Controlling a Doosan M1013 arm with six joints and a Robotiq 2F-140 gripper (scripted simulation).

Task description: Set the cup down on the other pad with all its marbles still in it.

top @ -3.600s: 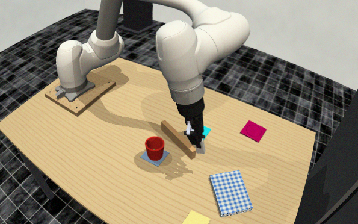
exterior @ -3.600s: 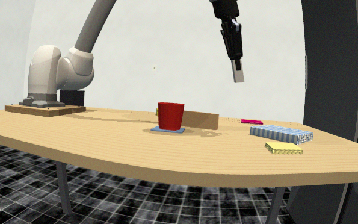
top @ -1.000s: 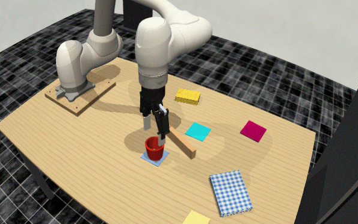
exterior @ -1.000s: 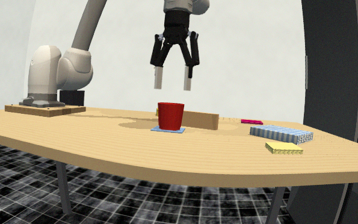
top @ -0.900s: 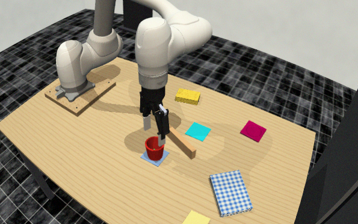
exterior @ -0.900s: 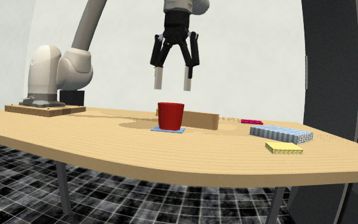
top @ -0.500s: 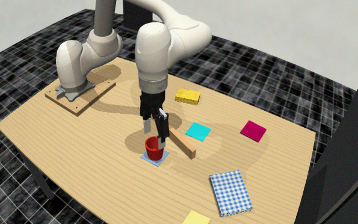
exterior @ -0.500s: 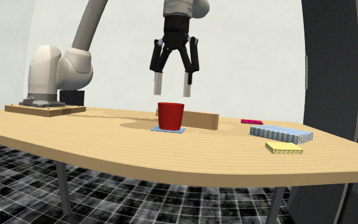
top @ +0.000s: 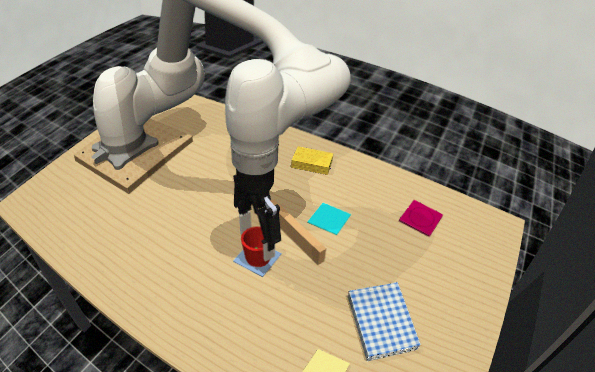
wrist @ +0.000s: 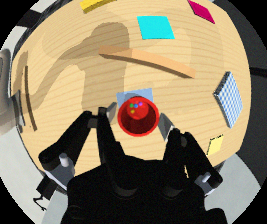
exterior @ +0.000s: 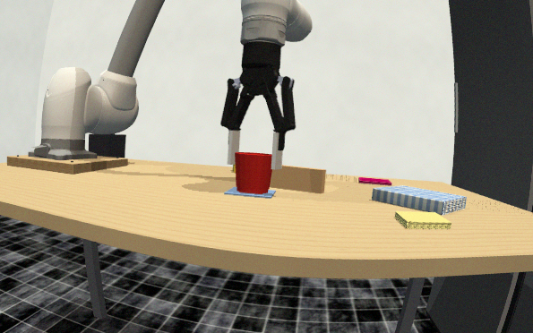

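The red cup lies 50 mm below my hand. The rest, counted from my hand: green marble 60 mm below, 10 mm to the left, 10 mm behind; then light blue pad 80 mm below; then wooden rail 110 mm to the left, 60 mm below, 30 mm ahead.
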